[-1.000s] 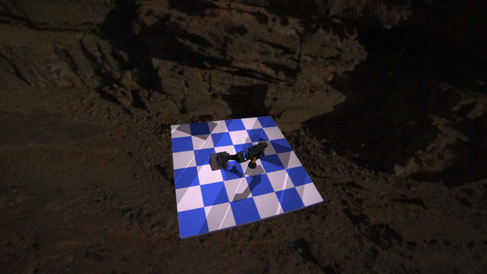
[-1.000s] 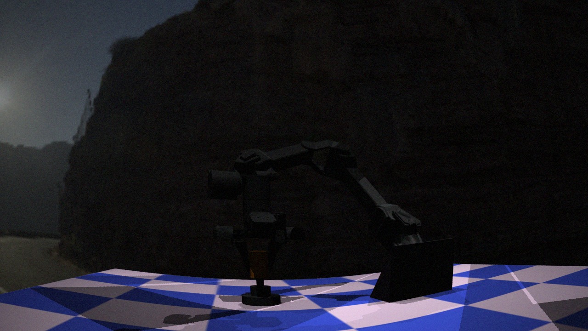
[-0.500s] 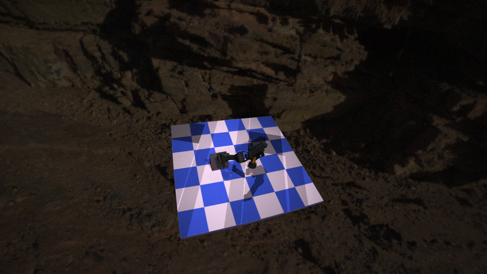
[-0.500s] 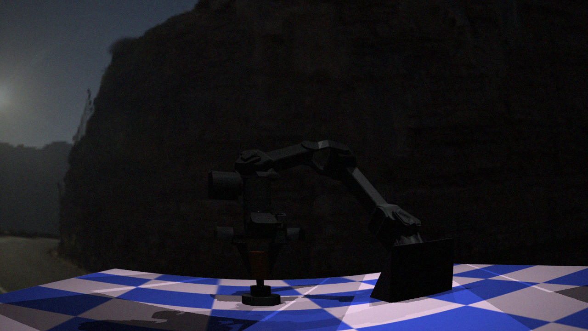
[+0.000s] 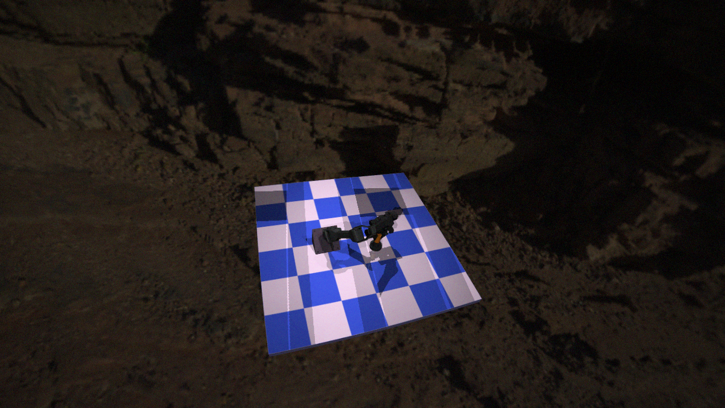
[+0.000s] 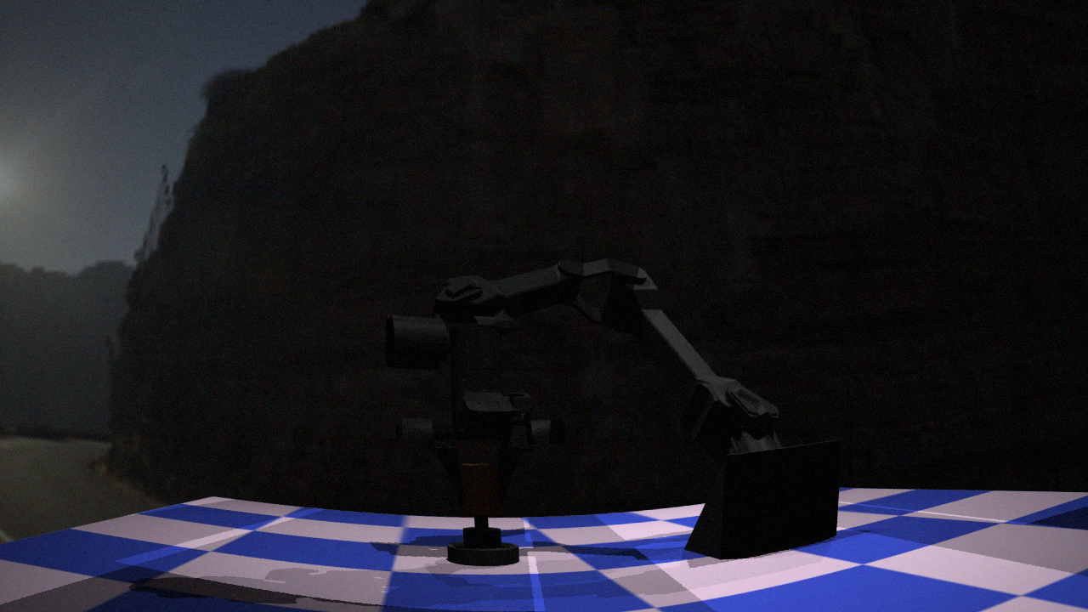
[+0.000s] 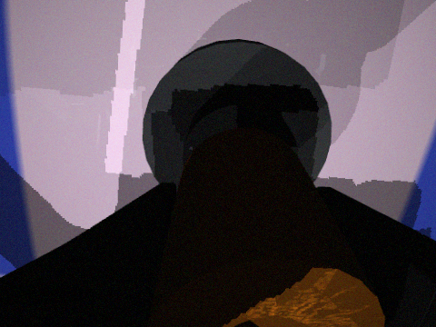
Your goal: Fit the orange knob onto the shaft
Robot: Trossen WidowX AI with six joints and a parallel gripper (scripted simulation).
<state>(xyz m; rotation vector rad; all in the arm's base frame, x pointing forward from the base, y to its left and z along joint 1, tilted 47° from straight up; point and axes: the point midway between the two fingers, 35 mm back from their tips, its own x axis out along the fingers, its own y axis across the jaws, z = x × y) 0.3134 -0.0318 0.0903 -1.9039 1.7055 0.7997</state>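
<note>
Right now my gripper tip is 2 cm below the orange knob. Round my gripper tip: pedestal 4 cm below.
</note>
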